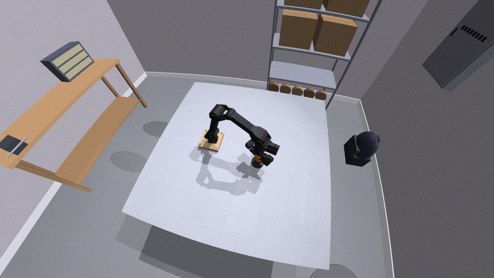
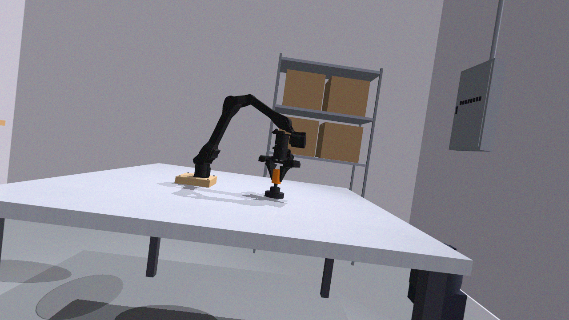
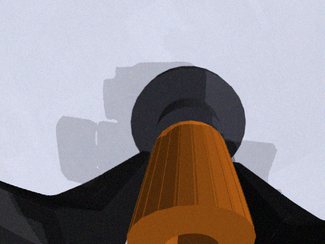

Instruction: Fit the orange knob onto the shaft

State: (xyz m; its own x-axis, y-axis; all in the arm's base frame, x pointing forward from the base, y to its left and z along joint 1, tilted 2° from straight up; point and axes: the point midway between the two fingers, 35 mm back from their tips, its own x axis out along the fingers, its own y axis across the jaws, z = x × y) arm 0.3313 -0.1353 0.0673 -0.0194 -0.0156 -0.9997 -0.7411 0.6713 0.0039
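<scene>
The orange knob is 2 cm above my gripper tip. Round my gripper tip: dark round pedestal (4 cm below).
</scene>
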